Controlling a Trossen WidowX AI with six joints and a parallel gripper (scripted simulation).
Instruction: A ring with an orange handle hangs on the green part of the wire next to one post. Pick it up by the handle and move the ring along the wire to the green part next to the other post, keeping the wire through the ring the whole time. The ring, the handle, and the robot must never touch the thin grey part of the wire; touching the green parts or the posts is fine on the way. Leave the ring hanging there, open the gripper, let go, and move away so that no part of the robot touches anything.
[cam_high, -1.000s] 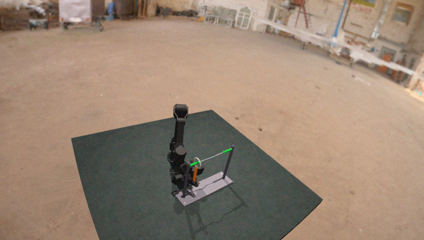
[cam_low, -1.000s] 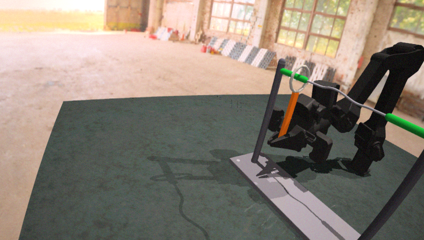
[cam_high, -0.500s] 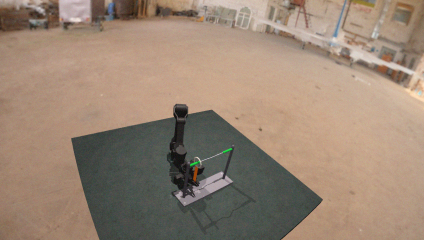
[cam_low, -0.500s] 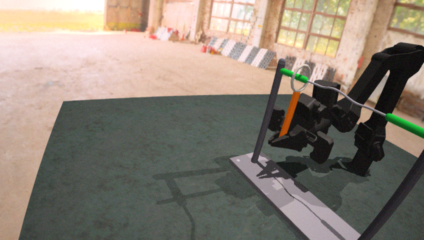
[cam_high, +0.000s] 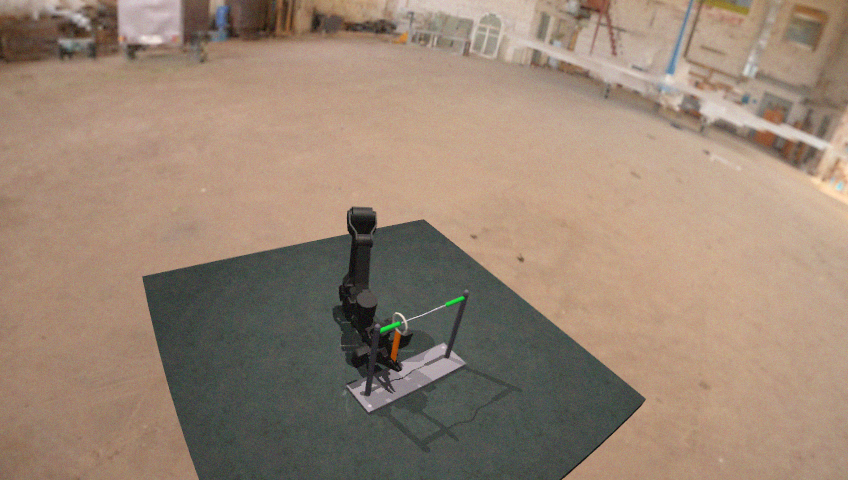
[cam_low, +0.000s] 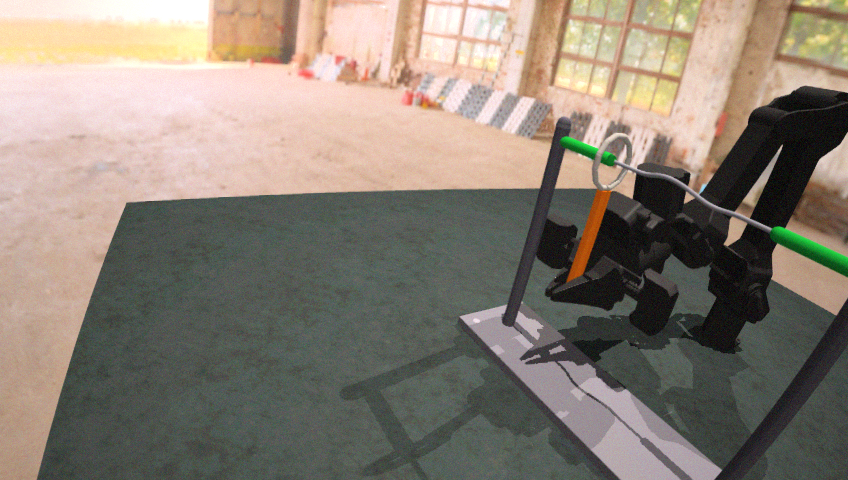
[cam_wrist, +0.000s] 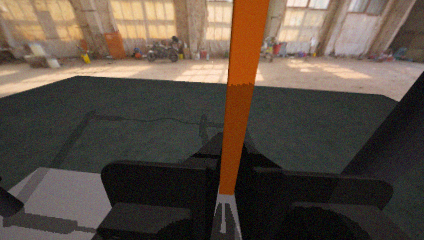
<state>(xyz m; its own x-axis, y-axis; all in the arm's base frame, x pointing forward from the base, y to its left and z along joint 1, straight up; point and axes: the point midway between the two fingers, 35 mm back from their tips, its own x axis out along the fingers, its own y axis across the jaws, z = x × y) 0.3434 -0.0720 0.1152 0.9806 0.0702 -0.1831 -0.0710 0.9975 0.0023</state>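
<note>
The ring with orange handle lies 4 cm behind my gripper tip and 10 cm above it.
</note>
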